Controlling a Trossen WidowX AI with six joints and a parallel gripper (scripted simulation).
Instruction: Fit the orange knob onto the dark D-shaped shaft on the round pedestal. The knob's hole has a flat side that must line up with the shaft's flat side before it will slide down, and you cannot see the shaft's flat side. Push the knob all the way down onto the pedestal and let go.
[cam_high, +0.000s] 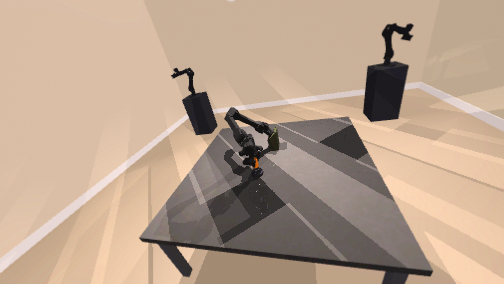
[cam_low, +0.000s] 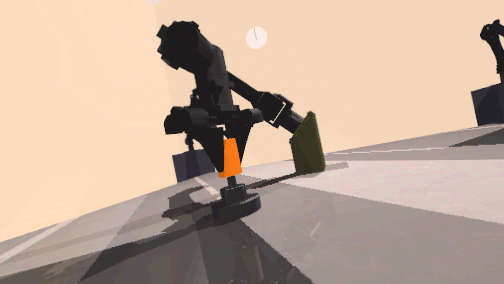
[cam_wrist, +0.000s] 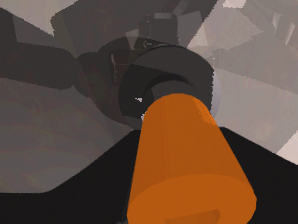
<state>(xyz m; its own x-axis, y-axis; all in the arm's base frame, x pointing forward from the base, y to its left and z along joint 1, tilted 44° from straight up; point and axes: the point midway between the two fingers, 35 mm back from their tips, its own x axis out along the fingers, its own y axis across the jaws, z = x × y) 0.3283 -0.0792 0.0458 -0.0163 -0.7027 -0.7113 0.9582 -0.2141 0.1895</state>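
Now: gripper tip 4 cm above the pedestal. Round my gripper tip: orange knob 2 cm above.
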